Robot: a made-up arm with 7 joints.
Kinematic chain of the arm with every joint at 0, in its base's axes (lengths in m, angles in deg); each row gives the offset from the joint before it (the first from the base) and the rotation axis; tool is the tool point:
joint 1: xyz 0 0 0.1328 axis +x
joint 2: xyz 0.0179 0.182 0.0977 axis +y
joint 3: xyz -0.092 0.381 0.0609 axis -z
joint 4: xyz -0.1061 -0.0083 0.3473 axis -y
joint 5: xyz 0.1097 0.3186 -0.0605 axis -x
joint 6: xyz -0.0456 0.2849 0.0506 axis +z
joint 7: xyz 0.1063 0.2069 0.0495 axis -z
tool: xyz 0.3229 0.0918 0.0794
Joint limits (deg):
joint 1: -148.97..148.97
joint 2: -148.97..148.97
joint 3: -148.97..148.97
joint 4: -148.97..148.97
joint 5: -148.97..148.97
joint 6: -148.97..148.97
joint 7: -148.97..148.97
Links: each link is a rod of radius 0.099 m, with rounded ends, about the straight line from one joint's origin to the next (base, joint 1, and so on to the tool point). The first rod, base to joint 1, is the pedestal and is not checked.
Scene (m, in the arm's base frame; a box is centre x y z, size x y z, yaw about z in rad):
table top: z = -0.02
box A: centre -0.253 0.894 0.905 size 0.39 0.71 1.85 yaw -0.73
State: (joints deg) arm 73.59 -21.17 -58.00 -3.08 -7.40 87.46 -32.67
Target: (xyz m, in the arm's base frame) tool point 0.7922 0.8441 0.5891
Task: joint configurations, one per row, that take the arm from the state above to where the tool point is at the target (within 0.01 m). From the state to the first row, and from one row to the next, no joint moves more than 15 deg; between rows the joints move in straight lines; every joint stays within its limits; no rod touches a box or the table.
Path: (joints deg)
1: 72.95 -13.15 -52.72 9.48 2.11 74.77 -23.67
2: 72.32 -5.14 -47.44 22.04 11.63 62.08 -14.67
3: 71.68 2.88 -42.15 34.60 21.14 49.38 -5.67
4: 71.04 10.90 -36.87 47.15 30.66 36.69 3.33
5: 70.41 18.91 -31.59 59.71 40.17 24.00 12.33
6: 63.78 16.06 -18.72 55.99 43.21 28.27 7.70
7: 57.14 13.20 -5.86 52.28 46.25 32.55 3.06
8: 50.51 10.34 7.01 48.56 49.29 36.83 -1.57
9: 43.88 7.49 19.87 44.84 52.34 41.10 -6.20
10: 37.25 4.63 32.74 41.12 55.38 45.38 -10.83
11: 30.62 1.77 45.61 37.41 58.42 49.65 -15.46

